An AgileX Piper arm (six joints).
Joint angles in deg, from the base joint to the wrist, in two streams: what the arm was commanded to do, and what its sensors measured. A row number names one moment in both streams.
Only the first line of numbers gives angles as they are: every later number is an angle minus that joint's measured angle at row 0.
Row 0, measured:
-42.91 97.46 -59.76 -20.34 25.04 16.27
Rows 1 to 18, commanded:
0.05 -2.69 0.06 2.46 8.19 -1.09
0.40 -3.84 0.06 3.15 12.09 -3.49
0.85 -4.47 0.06 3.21 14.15 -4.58
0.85 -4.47 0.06 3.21 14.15 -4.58
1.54 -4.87 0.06 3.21 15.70 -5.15
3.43 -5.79 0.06 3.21 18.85 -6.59
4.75 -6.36 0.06 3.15 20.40 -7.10
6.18 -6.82 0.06 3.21 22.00 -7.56
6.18 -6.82 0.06 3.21 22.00 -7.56
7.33 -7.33 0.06 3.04 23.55 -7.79
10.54 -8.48 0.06 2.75 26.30 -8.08
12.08 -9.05 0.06 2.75 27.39 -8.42
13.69 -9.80 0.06 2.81 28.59 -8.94
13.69 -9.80 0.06 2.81 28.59 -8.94
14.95 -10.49 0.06 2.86 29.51 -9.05
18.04 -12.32 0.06 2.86 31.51 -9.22
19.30 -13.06 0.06 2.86 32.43 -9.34
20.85 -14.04 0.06 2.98 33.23 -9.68
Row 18, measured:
17.47 -11.52 0.00 2.98 30.31 -8.76
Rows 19 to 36, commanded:
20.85 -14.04 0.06 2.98 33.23 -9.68
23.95 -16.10 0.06 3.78 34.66 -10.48
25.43 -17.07 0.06 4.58 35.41 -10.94
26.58 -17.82 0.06 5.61 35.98 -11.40
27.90 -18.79 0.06 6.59 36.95 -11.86
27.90 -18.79 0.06 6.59 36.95 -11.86
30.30 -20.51 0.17 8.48 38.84 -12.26
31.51 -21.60 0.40 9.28 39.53 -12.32
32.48 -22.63 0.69 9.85 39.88 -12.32
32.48 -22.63 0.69 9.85 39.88 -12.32
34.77 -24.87 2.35 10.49 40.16 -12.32
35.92 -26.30 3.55 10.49 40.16 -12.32
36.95 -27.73 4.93 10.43 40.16 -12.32
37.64 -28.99 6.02 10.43 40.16 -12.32
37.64 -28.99 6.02 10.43 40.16 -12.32
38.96 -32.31 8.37 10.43 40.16 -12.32
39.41 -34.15 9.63 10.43 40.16 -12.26
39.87 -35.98 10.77 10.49 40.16 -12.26
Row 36, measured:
38.67 -31.80 7.96 10.49 39.70 -11.86
